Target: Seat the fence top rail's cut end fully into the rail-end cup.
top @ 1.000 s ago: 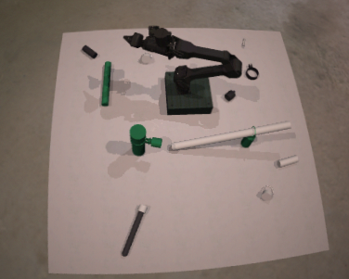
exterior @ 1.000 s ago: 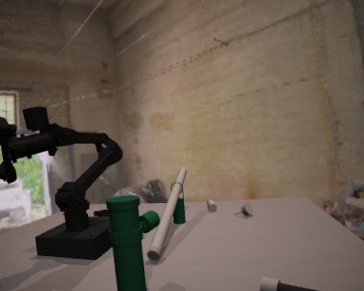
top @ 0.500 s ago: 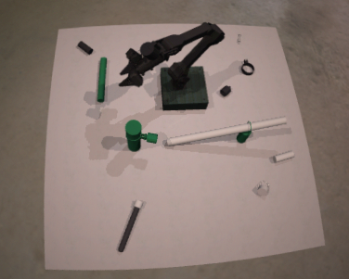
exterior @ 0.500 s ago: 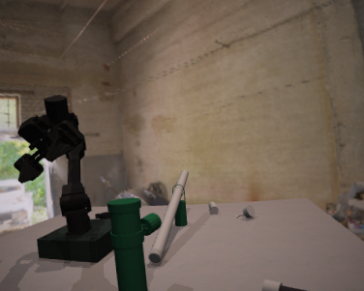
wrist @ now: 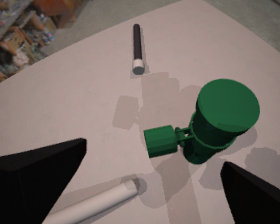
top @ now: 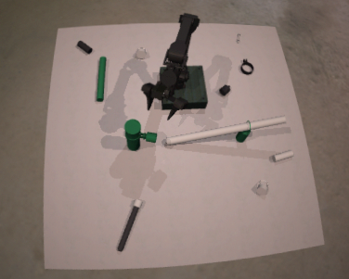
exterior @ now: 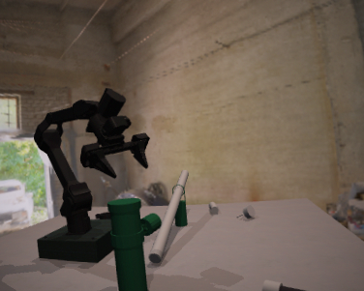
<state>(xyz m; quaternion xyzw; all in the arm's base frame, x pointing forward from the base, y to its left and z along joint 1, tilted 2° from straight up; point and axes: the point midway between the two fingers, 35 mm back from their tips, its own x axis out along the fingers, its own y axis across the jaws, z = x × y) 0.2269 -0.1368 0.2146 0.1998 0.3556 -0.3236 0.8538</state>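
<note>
Now: gripper tip 30 mm short of the green rail-end cup, 40 mm to the left of it and 120 mm above it. The rest, counted from my gripper tip: small green post (70 mm ahead, 400 mm to the left, 150 mm below); green pipe (370 mm behind, 200 mm to the right, 240 mm below); short white tube (210 mm ahead, 580 mm to the left, 240 mm below).
</note>
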